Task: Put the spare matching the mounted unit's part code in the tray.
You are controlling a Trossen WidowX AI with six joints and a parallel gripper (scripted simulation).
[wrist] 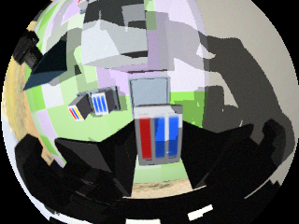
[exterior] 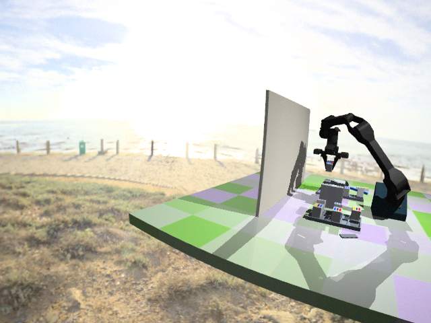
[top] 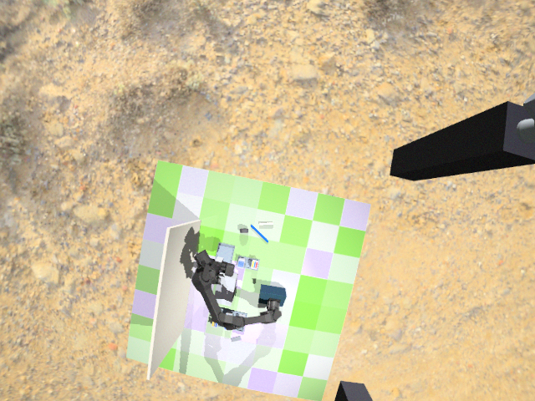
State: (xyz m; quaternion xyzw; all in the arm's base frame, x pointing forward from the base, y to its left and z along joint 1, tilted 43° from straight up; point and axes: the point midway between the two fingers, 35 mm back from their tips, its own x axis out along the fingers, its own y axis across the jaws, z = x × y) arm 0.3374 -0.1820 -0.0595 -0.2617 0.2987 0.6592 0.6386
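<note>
Right now my gripper tip is 1 cm to the left of the tray and 13 cm above it. Also, from my gripper tip: spare: 3 cm above; then mounted unit: 5 cm behind, 17 cm to the left, 8 cm below; then dark piece: 9 cm behind, 18 cm to the right, 10 cm below.
</note>
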